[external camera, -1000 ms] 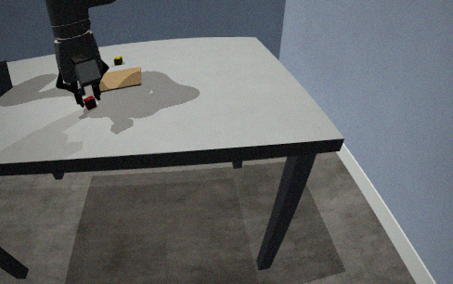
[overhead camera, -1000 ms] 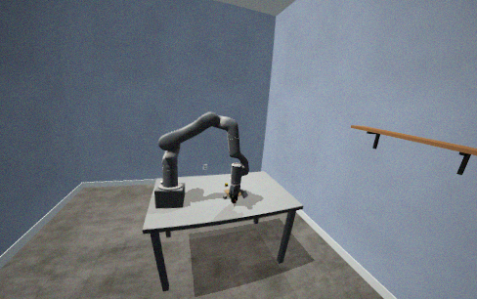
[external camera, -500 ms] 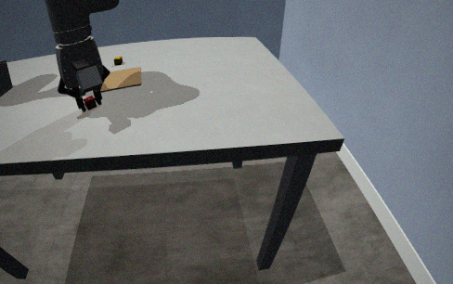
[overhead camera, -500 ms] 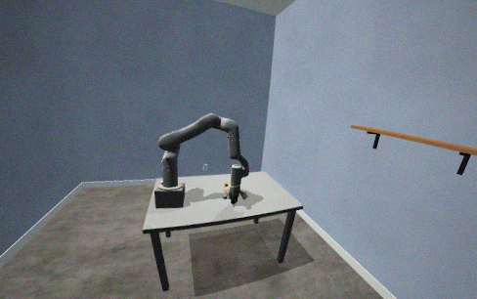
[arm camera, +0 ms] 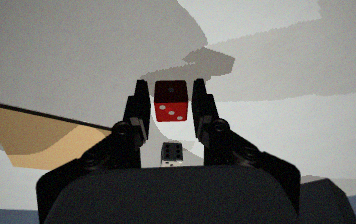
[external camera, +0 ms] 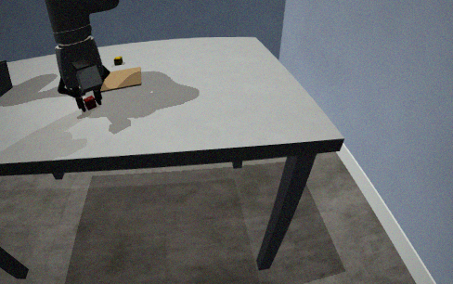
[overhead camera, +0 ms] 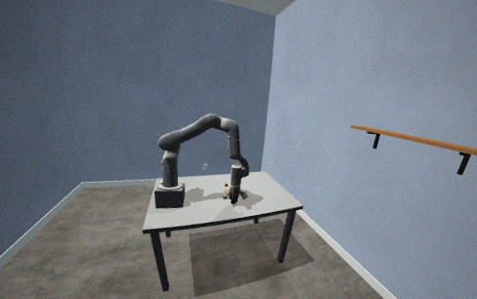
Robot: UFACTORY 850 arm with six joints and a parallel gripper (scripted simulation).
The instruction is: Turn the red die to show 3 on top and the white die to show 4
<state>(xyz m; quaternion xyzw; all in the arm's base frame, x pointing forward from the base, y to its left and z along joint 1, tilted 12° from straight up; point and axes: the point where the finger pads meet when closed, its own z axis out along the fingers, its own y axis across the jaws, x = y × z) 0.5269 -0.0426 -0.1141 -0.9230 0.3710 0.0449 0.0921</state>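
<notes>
The red die lies 1 cm below my hand. The rest, counted from my hand: tan mat: 16 cm to the left, 2 cm below, 2 cm ahead; white die: 7 cm to the left, 7 cm behind, 1 cm below; yellow die: 29 cm to the left, 4 cm behind, 1 cm below.
</notes>
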